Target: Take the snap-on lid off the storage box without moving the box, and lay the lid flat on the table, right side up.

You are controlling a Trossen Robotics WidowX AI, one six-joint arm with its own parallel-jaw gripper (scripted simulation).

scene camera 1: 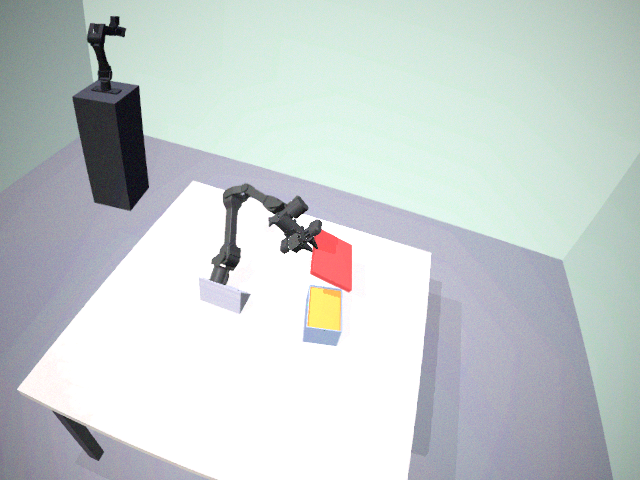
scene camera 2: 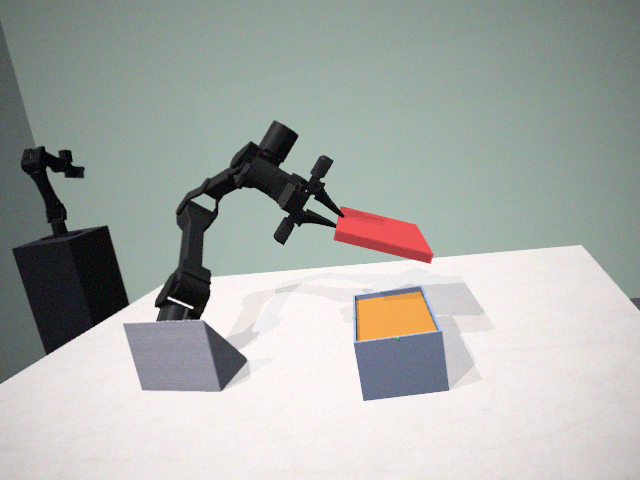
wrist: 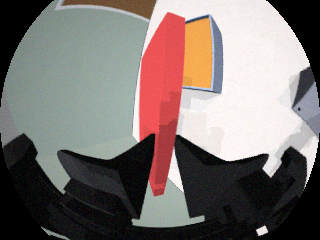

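I have a red lid held in my gripper. Both scene camera 1 and the wrist view let me see my gripper.
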